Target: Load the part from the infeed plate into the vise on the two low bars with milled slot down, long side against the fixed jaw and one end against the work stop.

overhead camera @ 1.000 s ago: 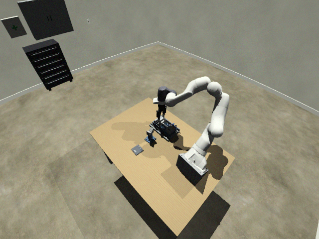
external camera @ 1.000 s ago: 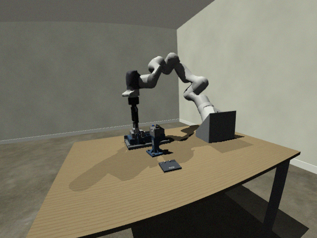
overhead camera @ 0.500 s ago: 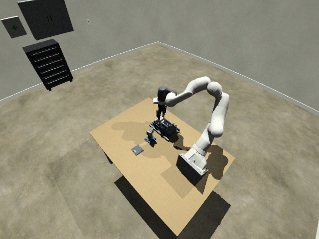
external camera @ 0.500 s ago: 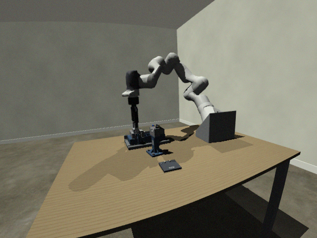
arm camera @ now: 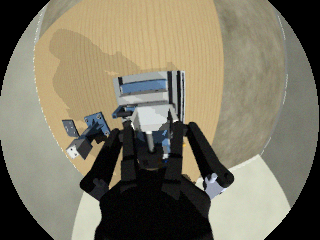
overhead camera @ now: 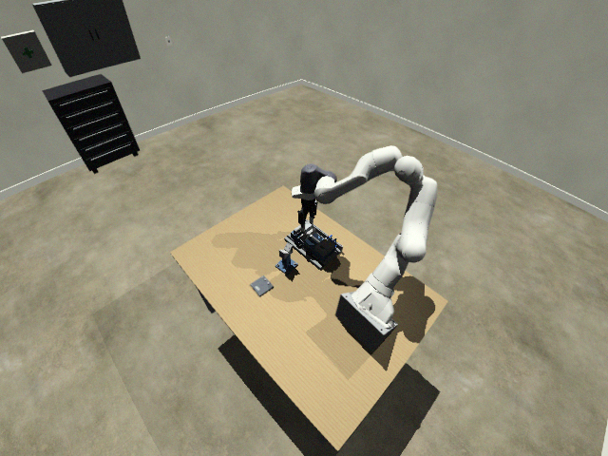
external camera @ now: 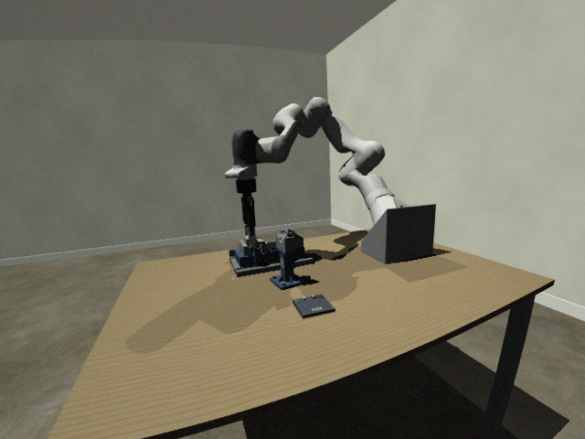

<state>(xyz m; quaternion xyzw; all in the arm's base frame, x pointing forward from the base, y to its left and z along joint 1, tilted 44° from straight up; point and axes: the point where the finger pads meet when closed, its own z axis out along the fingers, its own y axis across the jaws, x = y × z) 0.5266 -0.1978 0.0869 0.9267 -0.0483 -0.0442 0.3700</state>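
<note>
The part lies 30 mm below my hand.
</note>
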